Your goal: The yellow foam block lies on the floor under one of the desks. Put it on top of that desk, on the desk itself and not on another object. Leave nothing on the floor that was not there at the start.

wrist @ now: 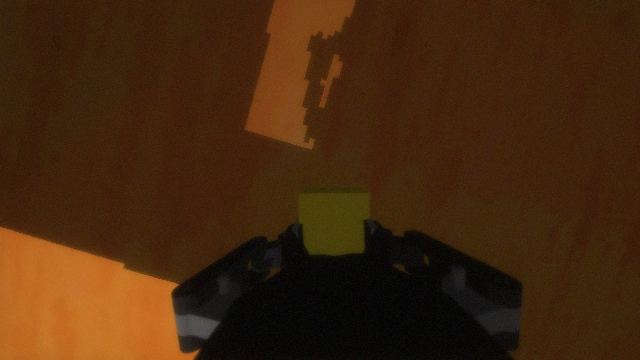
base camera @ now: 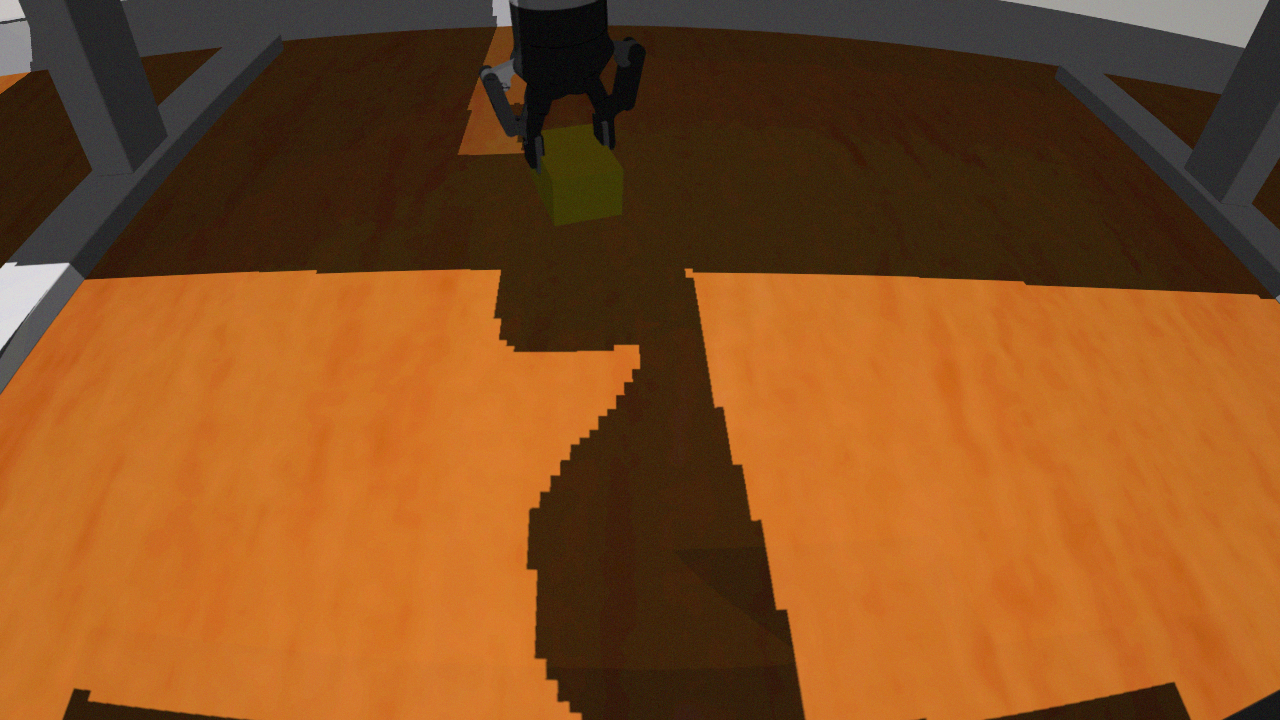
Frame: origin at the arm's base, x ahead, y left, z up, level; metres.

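Seen in the pictures: gripper, fingertip midpoint: (wrist: pixel 333 227) (base camera: pixel 571 161).
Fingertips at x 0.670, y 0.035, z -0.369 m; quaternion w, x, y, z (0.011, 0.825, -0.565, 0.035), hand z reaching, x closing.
Observation:
A point is followed by its place in that frame.
The yellow foam block (base camera: pixel 586 186) {y 0.020, x 0.617, z -0.363 m} (wrist: pixel 334 222) {y 0.039, x 0.679, z -0.352 m} is in shadow under the desk, at the top middle of the base camera view. My gripper (base camera: pixel 571 152) {y 0.035, x 0.670, z -0.369 m} (wrist: pixel 333 227) {y 0.035, x 0.670, z -0.369 m} is shut on it, with one finger against each of two opposite sides. The block is upright and at or very near the floor; a gap beneath it cannot be made out. The gripper body hides part of the block in the wrist view. The desk's grey frame (base camera: pixel 116 85) {y 0.491, x 0.712, z -0.285 m} shows at the left and right of the base camera view; its top does not show.
Grey floor-level bars (base camera: pixel 170 147) {y 0.476, x 0.741, z -0.373 m} (base camera: pixel 1163 179) {y -0.688, x 0.780, z -0.394 m} run along both sides, with slanting legs rising from them. A grey bar (base camera: pixel 805 19) {y -0.280, x 1.135, z -0.373 m} crosses behind the gripper. A white surface (base camera: pixel 31 291) {y 0.491, x 0.500, z -0.372 m} shows at the left edge. The wooden floor (base camera: pixel 268 447) {y 0.218, x 0.369, z -0.397 m} has sunlit and shadowed patches.

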